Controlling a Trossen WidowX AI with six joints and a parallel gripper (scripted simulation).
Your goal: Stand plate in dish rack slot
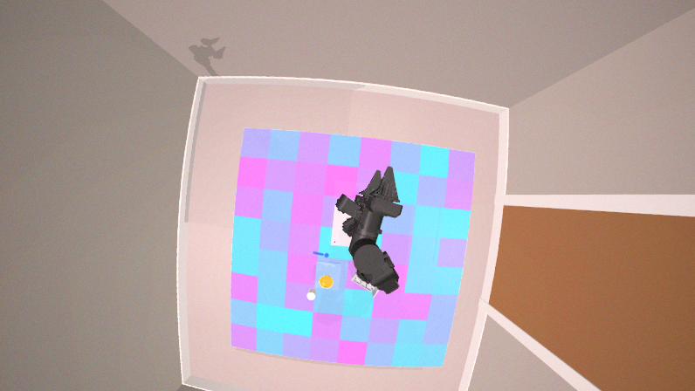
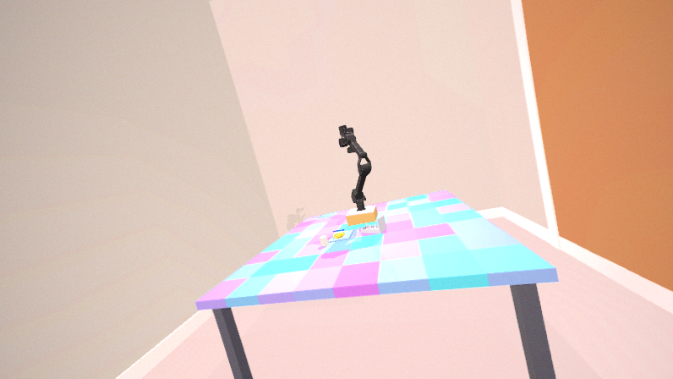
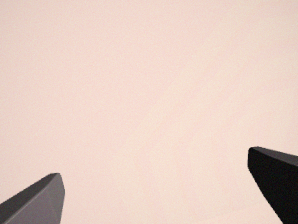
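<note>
Now: the yellow plate 530 mm ahead of my gripper tip, 170 mm to the right of it and 570 mm below it. The rest, counted from my gripper tip: small white cup 600 mm ahead, 240 mm to the right, 560 mm below; then blue spoon 380 mm ahead, 200 mm to the right, 580 mm below; then dish rack 510 mm ahead, 40 mm to the left, 560 mm below.
</note>
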